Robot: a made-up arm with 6 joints.
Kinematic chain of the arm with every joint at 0, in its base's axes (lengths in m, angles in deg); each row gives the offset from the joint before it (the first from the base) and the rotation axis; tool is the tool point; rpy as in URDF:
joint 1: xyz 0 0 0.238 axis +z
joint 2: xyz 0 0 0 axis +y
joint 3: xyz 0.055 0 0.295 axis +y
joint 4: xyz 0.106 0 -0.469 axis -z
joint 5: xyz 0 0 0 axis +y
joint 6: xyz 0.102 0 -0.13 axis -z
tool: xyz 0 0 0 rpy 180 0 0
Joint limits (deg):
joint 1: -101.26..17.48
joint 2: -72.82..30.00
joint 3: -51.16..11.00
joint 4: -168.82..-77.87
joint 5: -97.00..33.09
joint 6: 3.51..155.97
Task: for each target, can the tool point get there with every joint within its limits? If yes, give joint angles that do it. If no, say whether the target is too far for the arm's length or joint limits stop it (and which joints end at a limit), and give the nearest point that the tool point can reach.
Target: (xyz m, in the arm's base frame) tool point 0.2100 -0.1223 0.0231
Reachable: yes | joints -59.87 21.00 -28.43 -133.27 -50.26 137.66
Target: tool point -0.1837 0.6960 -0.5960
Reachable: no: too far | nearest point 0.0639 0.1537 -0.1134 | short by 0.767 m
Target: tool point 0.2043 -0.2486 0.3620
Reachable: yes | joints -69.07 -40.12 -35.96 -141.89 -50.53 64.47
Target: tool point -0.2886 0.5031 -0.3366
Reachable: no: joint limits stop it (at a limit: joint 2, joint 3, joint 4) | nearest point -0.0837 0.1460 -0.0517 | short by 0.501 m
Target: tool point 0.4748 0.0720 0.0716
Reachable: yes | joints -4.24 3.71 -34.68 -91.75 -2.24 119.04
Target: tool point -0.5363 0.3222 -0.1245
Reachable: no: joint limits stop it (at a limit: joint 2, joint 3, joint 4) | nearest point -0.1640 0.0986 -0.0026 | short by 0.451 m
